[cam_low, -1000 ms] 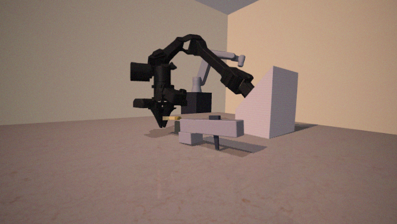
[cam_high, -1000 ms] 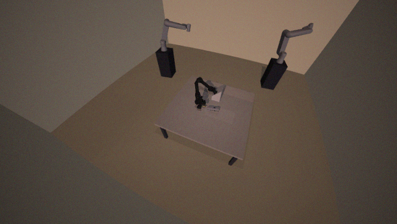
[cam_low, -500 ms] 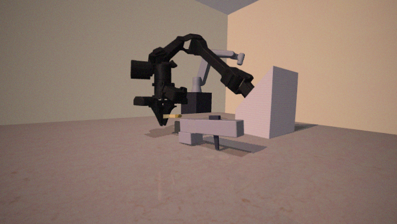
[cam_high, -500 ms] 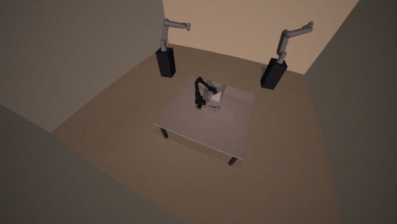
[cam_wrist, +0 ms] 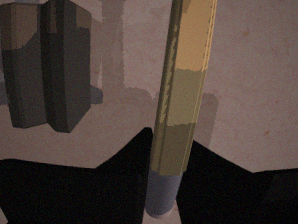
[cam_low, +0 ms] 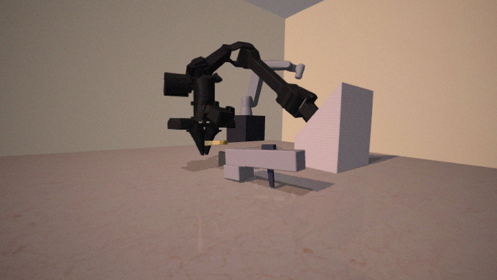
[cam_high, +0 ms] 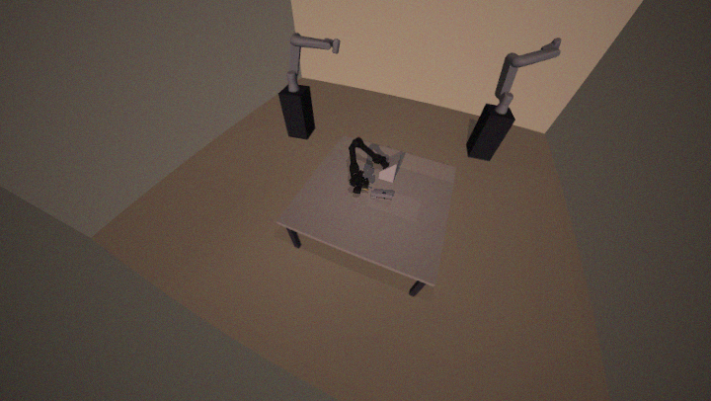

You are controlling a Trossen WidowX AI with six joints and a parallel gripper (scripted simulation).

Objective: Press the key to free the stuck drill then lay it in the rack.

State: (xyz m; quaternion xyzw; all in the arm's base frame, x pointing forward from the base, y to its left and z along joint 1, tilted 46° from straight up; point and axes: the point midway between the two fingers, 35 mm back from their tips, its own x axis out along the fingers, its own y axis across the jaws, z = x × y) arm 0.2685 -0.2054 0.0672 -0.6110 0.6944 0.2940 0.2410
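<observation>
Now: gripper tip 7 cm past the olive block, 3 cm to the right of it and 2 cm above it. From my gripper tip the other things lie so: grey block housing 20 cm to the left, 1 cm above; thin key 23 cm to the left, 2 cm above.
</observation>
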